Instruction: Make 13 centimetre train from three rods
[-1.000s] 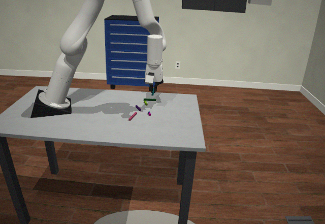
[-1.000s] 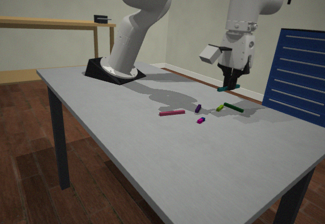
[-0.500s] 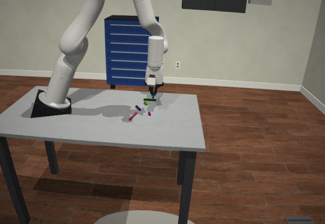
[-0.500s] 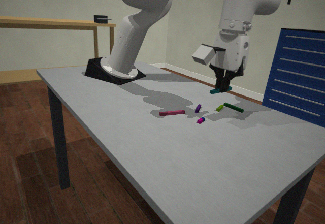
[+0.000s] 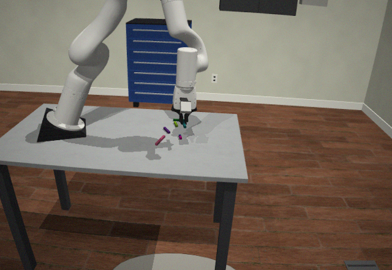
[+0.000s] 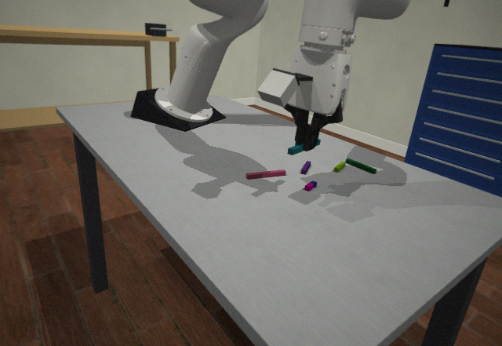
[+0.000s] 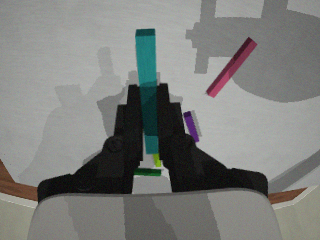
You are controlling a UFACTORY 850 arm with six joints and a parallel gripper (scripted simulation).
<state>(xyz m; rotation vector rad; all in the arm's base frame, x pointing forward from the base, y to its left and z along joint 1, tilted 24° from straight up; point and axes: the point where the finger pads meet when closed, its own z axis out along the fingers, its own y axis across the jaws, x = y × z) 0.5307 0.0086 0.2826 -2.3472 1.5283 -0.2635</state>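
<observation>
Right now the magenta rod is 30 mm behind my hand, 40 mm to the left of it and 120 mm below it. From my hand the other things lie so: pink rod (110 mm behind, 20 mm to the right, 120 mm below); then blue rod (30 mm behind, 60 mm to the left, 120 mm below); then turquoise rod (20 mm below).
</observation>
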